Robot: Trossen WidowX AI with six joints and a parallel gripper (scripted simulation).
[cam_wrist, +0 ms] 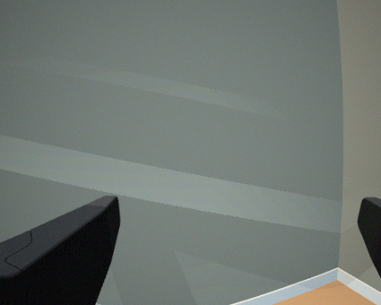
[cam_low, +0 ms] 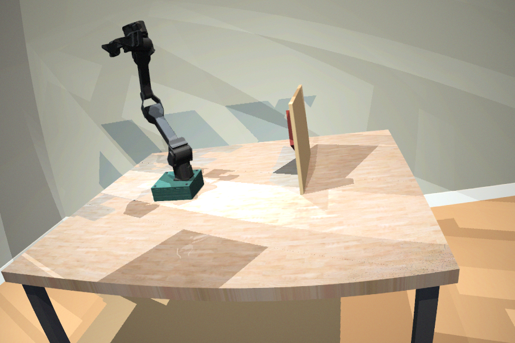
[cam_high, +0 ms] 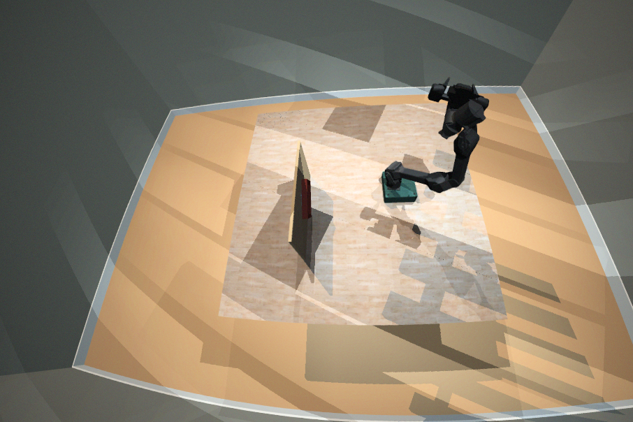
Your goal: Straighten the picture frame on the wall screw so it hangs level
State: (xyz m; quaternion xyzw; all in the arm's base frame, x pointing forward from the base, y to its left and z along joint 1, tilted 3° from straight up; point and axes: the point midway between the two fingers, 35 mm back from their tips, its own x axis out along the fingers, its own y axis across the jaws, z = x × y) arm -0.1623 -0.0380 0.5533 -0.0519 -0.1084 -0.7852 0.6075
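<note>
The picture frame is 580 mm ahead of my gripper tip, 460 mm below it and 270 mm to the left of it. From my gripper tip the other things lie so: wall panel (590 mm ahead, 460 mm below, 280 mm to the left).
</note>
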